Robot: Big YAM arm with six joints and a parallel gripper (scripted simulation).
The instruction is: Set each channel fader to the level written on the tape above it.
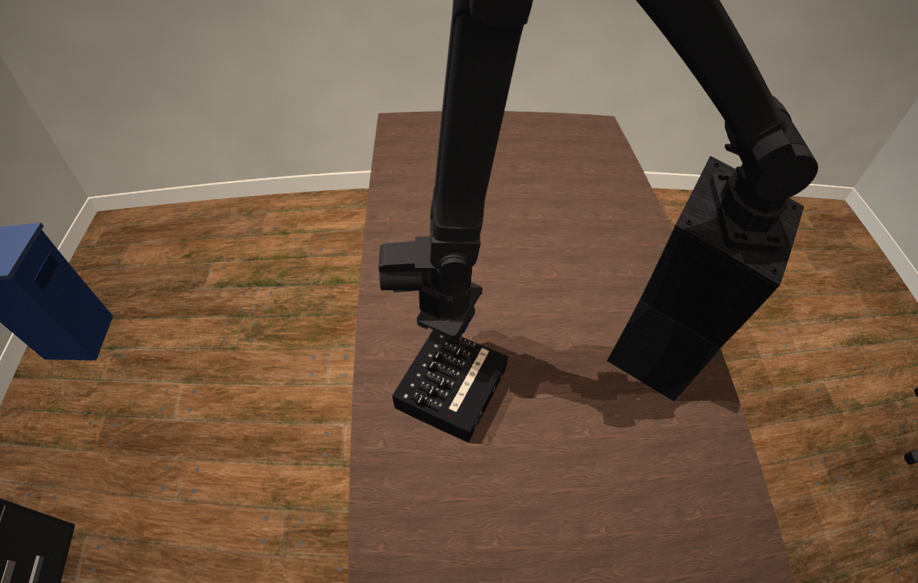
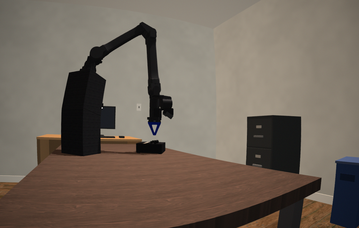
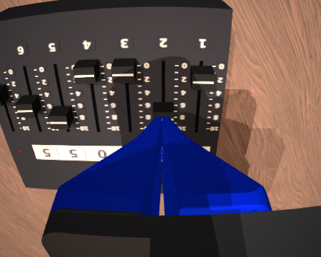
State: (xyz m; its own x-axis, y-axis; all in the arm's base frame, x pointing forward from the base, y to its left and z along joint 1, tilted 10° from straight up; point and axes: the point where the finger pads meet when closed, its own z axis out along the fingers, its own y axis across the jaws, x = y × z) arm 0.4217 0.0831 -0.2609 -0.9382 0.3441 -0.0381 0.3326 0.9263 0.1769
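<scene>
Now: hand 2 cm past the fader 2, 1 cm to the right of it and 4 cm above it. The rest, counted from my hand: fader 4 (3 cm ahead, 4 cm to the left, 4 cm below); fader 1 (2 cm to the right, 4 cm below); fader 3 (2 cm ahead, 2 cm to the left, 4 cm below).
</scene>
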